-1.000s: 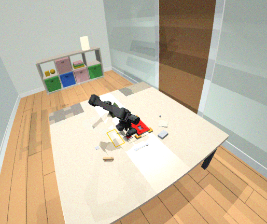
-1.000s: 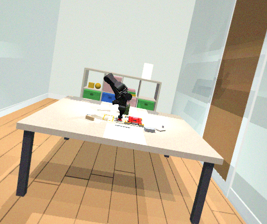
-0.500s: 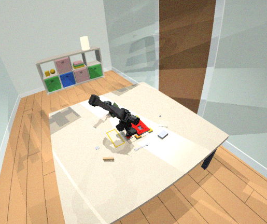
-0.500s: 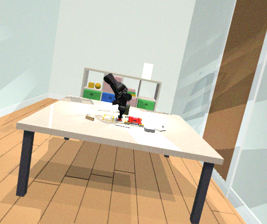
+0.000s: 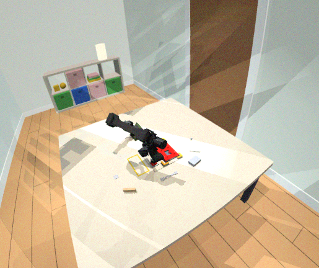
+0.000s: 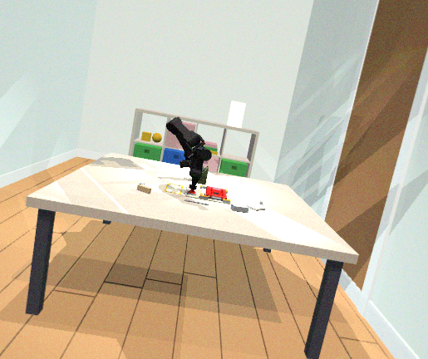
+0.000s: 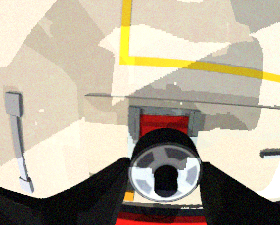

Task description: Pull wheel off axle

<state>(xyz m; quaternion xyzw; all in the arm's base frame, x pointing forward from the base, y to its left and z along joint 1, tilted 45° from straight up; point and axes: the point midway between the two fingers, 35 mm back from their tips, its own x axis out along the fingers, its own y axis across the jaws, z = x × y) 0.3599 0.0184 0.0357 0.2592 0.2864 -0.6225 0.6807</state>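
Now: the axle 10 mm below my gripper tip. The rest, counted from my gripper tip: white piece (20 mm ahead, 330 mm to the left, 40 mm below); then wooden block (130 mm ahead, 220 mm to the right, 30 mm below); then wheel (right at my gripper tip).
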